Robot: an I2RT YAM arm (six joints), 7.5 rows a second.
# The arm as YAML. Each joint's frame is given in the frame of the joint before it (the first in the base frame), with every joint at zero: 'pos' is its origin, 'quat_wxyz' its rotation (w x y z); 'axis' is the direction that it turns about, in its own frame. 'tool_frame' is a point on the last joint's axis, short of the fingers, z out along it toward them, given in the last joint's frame.
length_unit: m
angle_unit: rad
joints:
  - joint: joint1
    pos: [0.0, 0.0, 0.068]
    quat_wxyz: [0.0, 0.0, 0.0, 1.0]
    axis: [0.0, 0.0, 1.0]
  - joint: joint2
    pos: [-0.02, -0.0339, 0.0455]
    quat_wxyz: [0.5, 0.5, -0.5, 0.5]
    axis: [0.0, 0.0, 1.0]
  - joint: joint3
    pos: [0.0, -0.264, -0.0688]
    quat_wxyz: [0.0, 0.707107, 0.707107, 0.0]
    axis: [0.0, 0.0, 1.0]
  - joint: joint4
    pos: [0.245, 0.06, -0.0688]
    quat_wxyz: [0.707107, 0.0, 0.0, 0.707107]
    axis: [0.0, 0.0, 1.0]
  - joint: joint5
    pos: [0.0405, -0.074, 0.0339]
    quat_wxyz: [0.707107, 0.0, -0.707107, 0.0]
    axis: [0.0, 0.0, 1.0]
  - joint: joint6
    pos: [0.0, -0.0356, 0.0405]
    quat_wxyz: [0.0, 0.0, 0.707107, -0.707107]
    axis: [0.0, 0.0, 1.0]
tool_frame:
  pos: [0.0, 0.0, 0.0]
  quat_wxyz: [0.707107, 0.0, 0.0, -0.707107]
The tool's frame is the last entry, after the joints.
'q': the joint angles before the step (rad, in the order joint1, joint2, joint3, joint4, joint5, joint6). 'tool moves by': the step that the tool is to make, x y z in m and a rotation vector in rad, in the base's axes. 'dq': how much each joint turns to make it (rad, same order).
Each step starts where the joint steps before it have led.
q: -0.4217, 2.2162, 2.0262, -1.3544, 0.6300, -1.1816
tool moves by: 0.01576, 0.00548, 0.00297, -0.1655, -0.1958, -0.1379
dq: 0.0313, 0.0000, 0.0000, 0.1163, 0.0889, 0.2071
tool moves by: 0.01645, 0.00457, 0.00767, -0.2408, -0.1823, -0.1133
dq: 0.0328, 0.0000, 0.0000, 0.1438, 0.1850, 0.1576
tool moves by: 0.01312, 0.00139, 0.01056, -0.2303, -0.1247, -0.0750
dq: 0.0206, 0.0000, 0.0000, 0.1534, 0.1964, 0.0506
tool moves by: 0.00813, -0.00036, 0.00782, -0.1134, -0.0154, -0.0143
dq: 0.0080, 0.0000, -0.0001, 0.1172, 0.1004, -0.0717
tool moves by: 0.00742, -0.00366, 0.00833, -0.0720, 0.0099, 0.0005
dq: -0.0008, 0.0000, 0.0001, 0.1342, 0.0572, -0.1277
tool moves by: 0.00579, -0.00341, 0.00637, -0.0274, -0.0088, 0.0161
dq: -0.0027, -0.0001, -0.0001, 0.1089, 0.0042, -0.0962
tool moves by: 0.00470, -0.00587, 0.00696, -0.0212, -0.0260, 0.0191
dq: -0.0084, 0.0001, 0.0001, 0.1131, -0.0133, -0.0858
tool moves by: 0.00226, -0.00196, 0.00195, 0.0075, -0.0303, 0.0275
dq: -0.0030, 0.0000, 0.0000, 0.0383, -0.0348, -0.0130
